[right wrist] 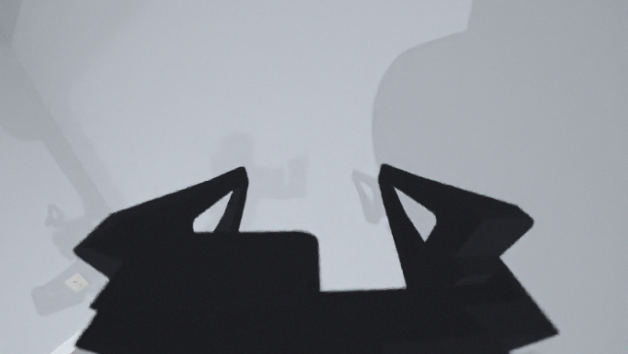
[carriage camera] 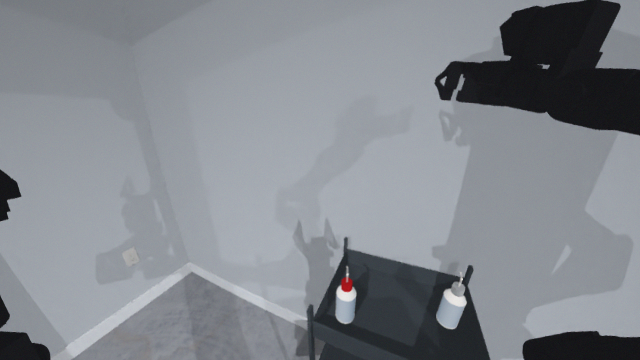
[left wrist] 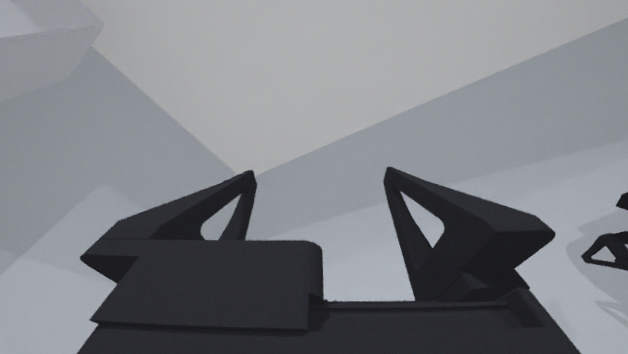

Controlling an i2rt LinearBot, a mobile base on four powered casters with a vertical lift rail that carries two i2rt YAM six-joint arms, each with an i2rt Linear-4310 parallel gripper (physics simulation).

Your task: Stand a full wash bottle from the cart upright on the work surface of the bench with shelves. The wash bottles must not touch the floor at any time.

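Frame: origin at the left arm's base, x ahead, y left, z up, level; metres.
Seen in the pictures: left gripper, fingertip midpoint: [left wrist: 319, 175]; right gripper, fingertip midpoint: [right wrist: 313, 172] [carriage camera: 455, 82] [left wrist: 603, 259].
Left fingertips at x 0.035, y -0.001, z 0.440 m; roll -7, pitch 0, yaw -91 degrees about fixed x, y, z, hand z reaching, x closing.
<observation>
Pixels of each thing's top centre, then the offset from my left fingertips to it. "spot": a spot on its surface instead. Level surfaces: height alone.
- wash bottle with a red cap, top centre: [carriage camera: 347, 271] 0.421 m right, 0.299 m ahead, 0.452 m down
- wash bottle with a grey cap, top centre: [carriage camera: 462, 275] 0.740 m right, 0.253 m ahead, 0.452 m down
- room corner with a white baseboard, surface spot: [carriage camera: 130, 305] spot: 0.929 m left, 0.776 m ahead, 1.211 m down
- wall socket at its top centre: [carriage camera: 128, 250] [right wrist: 71, 277] 0.887 m left, 0.882 m ahead, 0.831 m down
- Grey floor at its surface level: 1.289 m down
A wash bottle with a red cap [carriage camera: 345, 306] stands upright at the left on the top shelf of the dark cart [carriage camera: 405, 271]. A wash bottle with a grey cap [carriage camera: 451, 311] stands at its right side. Both look pale blue-grey below a white shoulder; their fill level is hard to tell. My right gripper [carriage camera: 444, 85] [right wrist: 313, 172] [left wrist: 603, 259] is open and empty, high above the cart in the carriage view. My left gripper [left wrist: 319, 175] is open and empty; neither bottle shows near it in the left wrist view. The bench with shelves does not show.
The cart stands close to the grey wall [carriage camera: 240, 150]. A room corner with a white baseboard [carriage camera: 130, 305] is to its left, with a wall socket [carriage camera: 130, 256] [right wrist: 77, 282]. Grey floor [carriage camera: 200, 320] lies left of the cart. Dark arm parts show at the carriage view's left edge and lower right.
</observation>
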